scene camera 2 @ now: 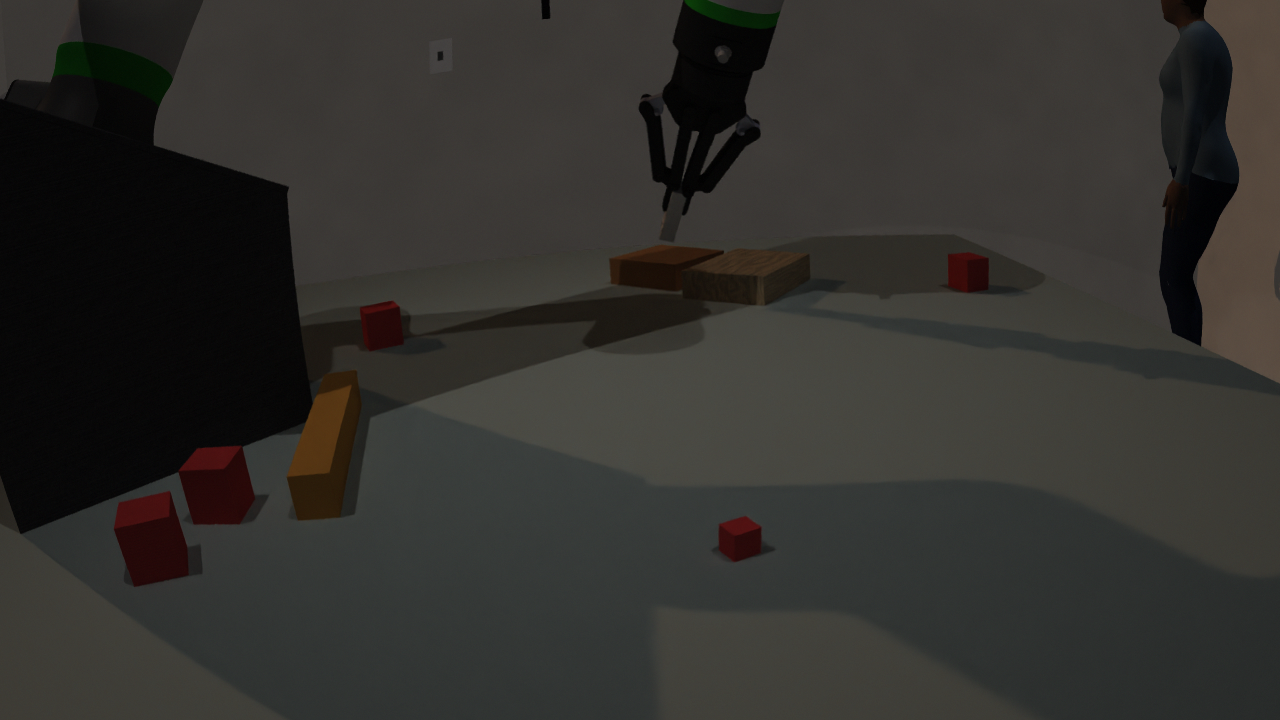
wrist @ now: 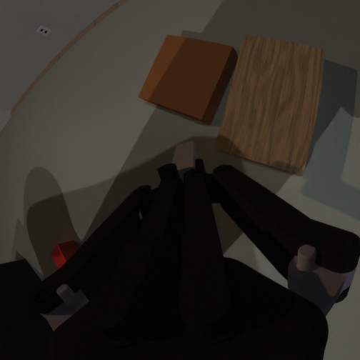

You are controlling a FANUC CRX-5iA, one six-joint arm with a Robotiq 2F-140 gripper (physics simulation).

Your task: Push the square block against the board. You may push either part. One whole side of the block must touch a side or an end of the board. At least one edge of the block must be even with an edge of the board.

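Frame: origin at the arm's base, x right, y ahead, z up, level; metres.
Seen in the pictures: gripper, fingertip midpoint: (scene camera 2: 667, 233); arm's base, link origin: (scene camera 2: 86, 155).
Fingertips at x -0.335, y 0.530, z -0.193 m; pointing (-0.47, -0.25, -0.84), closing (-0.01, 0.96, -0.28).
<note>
Offsets run from my fingertips to a thing's middle.
The orange square block {dx -0.115, dy +0.000, dz -0.059 m} (scene camera 2: 657, 271) (wrist: 190, 77) lies flat beside the wood-grained board {dx -0.046, dy +0.092, dz -0.059 m} (scene camera 2: 747, 268) (wrist: 275, 100). In the wrist view the block's right side faces the board's long left side. They are very close at the far corner, where touching cannot be told, and a narrow wedge of gap opens towards the near end. The block is slightly turned against the board, and its far edge is not in line with the board's far end. My gripper (scene camera 2: 671, 223) (wrist: 188, 156) is shut and empty, with its tips above the table, on the near side of the block in the wrist view.
A red cube {dx +0.097, dy -0.306, dz -0.055 m} (scene camera 2: 382, 325) (wrist: 65, 253) lies left of the block. Another red cube {dx -0.014, dy +0.371, dz -0.055 m} (scene camera 2: 968, 272) lies right of the board. A yellow-orange bar {dx +0.402, dy -0.259, dz -0.060 m} (scene camera 2: 326, 438), more red cubes {dx +0.504, dy -0.315, dz -0.055 m} (scene camera 2: 217, 485) {dx +0.585, dy -0.328, dz -0.055 m} (scene camera 2: 152, 539) {dx +0.553, dy +0.021, dz -0.067 m} (scene camera 2: 740, 539) and a large black box (scene camera 2: 152, 313) are nearer scene camera 2.
</note>
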